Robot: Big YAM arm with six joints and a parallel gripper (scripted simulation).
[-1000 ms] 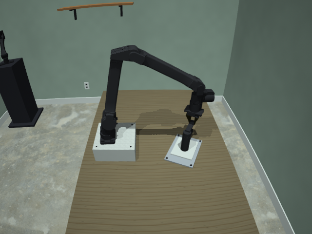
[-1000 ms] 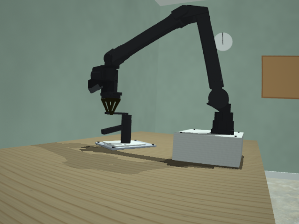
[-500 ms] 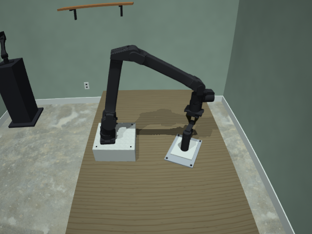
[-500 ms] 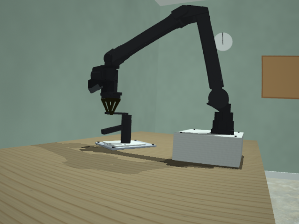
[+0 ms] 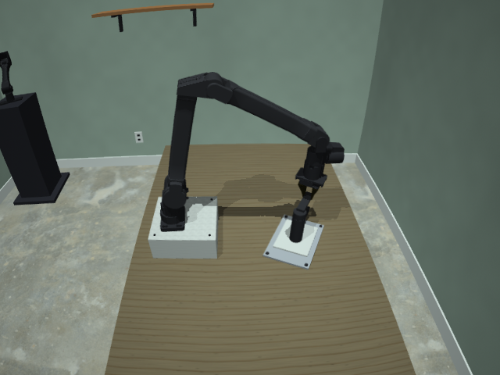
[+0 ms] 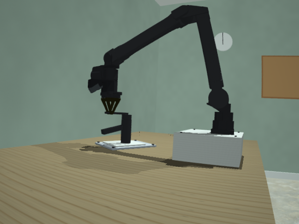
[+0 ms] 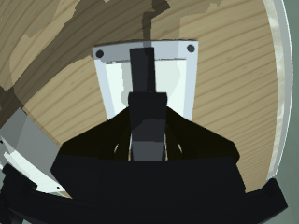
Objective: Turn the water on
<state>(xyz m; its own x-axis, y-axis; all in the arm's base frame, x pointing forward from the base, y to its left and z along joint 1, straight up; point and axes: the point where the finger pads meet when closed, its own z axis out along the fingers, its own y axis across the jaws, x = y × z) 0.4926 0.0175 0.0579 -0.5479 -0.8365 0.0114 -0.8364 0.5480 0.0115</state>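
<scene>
Right now the lever is 30 mm to the right of my hand and 20 mm behind it. Round my hand: black tap: 60 mm below, 50 mm to the right, 30 mm behind.
</scene>
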